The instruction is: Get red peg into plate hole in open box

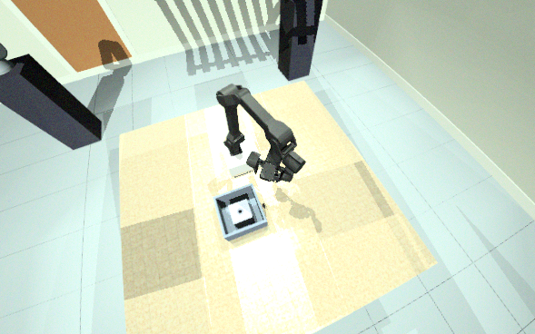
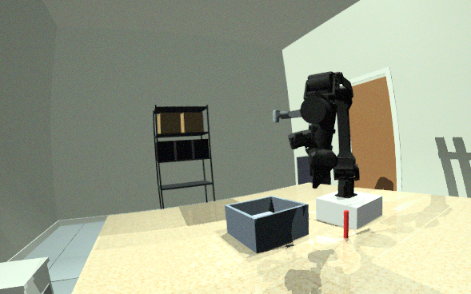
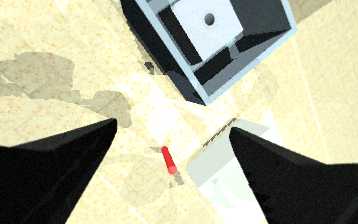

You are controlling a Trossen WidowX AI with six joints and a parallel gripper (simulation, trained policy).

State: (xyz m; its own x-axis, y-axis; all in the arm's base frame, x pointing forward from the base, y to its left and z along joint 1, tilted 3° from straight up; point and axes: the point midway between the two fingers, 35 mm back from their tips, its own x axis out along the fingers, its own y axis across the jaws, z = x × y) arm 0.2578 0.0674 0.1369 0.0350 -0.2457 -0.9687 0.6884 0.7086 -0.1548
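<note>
Now: the red peg 140 mm below my gripper tip, 90 mm behind it and 50 mm to the left of it. The rest, counted from my gripper tip: grey box 150 mm to the right, 150 mm below, 50 mm ahead.
</note>
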